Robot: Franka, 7 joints.
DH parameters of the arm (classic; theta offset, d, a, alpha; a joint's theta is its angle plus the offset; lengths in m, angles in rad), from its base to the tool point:
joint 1: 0 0.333 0 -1.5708
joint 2: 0 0 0 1.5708
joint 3: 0 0.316 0.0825 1.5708
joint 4: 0 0 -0.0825 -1.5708
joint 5: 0 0.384 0 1.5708
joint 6: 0 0 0.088 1.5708
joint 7: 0 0.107 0 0
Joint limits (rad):
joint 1: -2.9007..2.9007
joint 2: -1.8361..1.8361
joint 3: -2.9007..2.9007
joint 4: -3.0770..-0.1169
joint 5: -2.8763..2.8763
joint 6: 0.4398..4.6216
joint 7: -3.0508..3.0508
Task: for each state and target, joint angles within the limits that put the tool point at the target. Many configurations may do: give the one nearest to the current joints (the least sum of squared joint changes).
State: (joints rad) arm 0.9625 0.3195 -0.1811 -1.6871 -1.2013 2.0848 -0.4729
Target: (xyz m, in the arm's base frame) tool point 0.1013 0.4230 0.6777
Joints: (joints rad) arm 1.2681 -0.4741 0.1770 -2.0909 -1.0870 1.8777 -0.4729
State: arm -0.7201 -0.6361 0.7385 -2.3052 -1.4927 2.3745 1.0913
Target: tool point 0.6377 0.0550 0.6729
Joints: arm -0.6120 0.1270 0.7552 -1.5688 -1.5031 2.4219 1.0913
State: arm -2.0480 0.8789 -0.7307 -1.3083 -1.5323 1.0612 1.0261
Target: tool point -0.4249 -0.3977 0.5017
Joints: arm -1.7009 0.6222 -0.6477 -1.4981 -1.3836 0.6975 1.0261
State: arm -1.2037 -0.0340 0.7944 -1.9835 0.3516 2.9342 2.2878
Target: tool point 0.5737 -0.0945 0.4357
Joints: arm -1.0527 0.0694 0.9333 -2.1942 0.3459 2.8713 2.2878
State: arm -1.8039 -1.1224 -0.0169 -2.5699 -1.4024 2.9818 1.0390
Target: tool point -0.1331 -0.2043 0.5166
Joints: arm -2.0871 -1.2588 -0.2992 -2.9991 -1.4639 2.8983 1.0390
